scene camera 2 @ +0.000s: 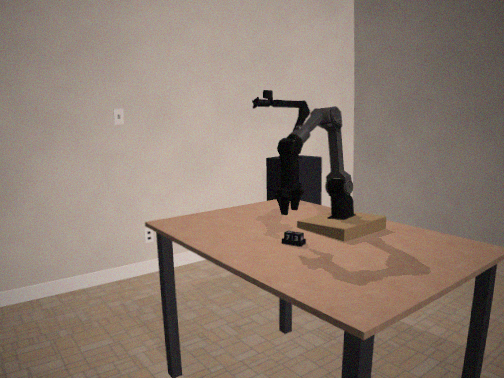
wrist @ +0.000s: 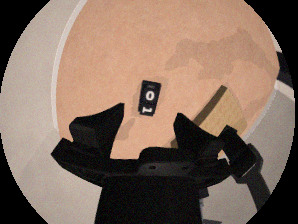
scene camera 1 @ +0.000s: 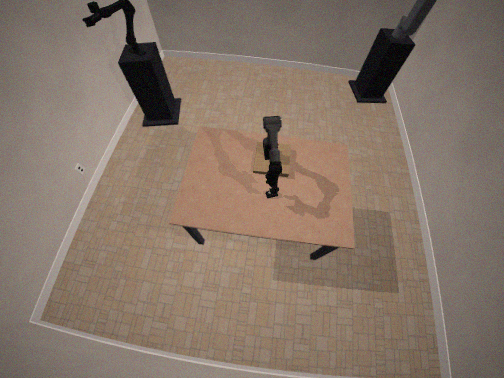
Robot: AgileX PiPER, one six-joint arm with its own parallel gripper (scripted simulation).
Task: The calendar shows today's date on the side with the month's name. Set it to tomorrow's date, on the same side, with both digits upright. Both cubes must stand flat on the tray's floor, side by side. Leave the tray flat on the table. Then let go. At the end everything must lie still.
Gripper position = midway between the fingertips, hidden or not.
Observation:
In view: my gripper (scene camera 2: 289,212).
My gripper also shows in the wrist view (wrist: 150,114).

